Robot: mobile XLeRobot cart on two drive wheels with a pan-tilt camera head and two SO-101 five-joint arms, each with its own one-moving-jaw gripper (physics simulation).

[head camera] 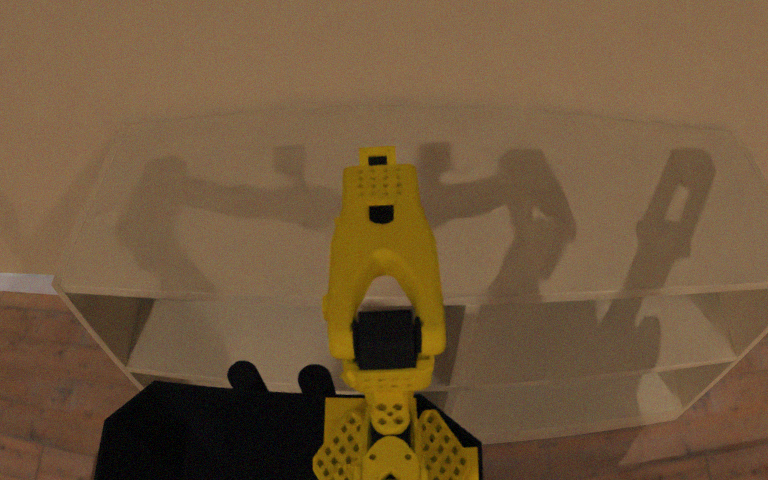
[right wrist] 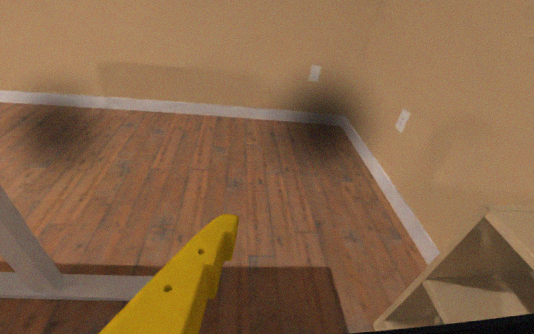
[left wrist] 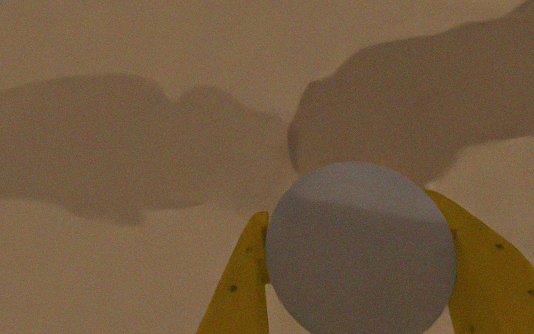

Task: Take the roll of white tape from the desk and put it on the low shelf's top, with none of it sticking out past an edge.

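Seen in the pictures: left end effector, tool point: (left wrist: 269, 224); right end effector, tool point: (right wrist: 236, 232); left arm's base, origin of the base link: (head camera: 391, 447).
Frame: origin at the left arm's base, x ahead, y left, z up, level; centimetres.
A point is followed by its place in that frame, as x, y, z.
Observation:
The roll of white tape (left wrist: 360, 260) {0.1, 33.3, -11.6} shows end-on as a pale grey disc in the left wrist view. My left gripper (left wrist: 347, 204) is shut on it, with a jaw pressing on each side. The low shelf's top (head camera: 254, 254) {-17.6, 30.9, -16.5} (left wrist: 100, 275) {-10.5, 32.3, -16.5} is the pale surface below. Shadows of the arm and gripper fall across it, one reaching the roll's outline. In the head camera my left arm (head camera: 385, 240) {-0.2, 9.1, 12.8} reaches over the shelf top and hides the roll and jaws. The gap under the roll cannot be judged. My right gripper (right wrist: 227, 225) shows one notched jaw, fully open, away from the shelf top.
Open compartments (head camera: 271, 333) {-20.9, 34.4, -43.1} lie under the shelf top's front edge. The black cart body (head camera: 226, 435) {-15.9, 3.3, -9.4} is at the bottom of the head camera view. A wall (head camera: 385, 50) {-0.6, 62.5, -6.1} stands behind the shelf. The right wrist view shows wooden floor (right wrist: 270, 200) {-112.4, -5.6, -77.5}, a pale frame leg (right wrist: 30, 250) {-65.2, -82.9, -53.5} and a shelf corner (right wrist: 470, 300) {-42.9, 34.7, -43.0}.

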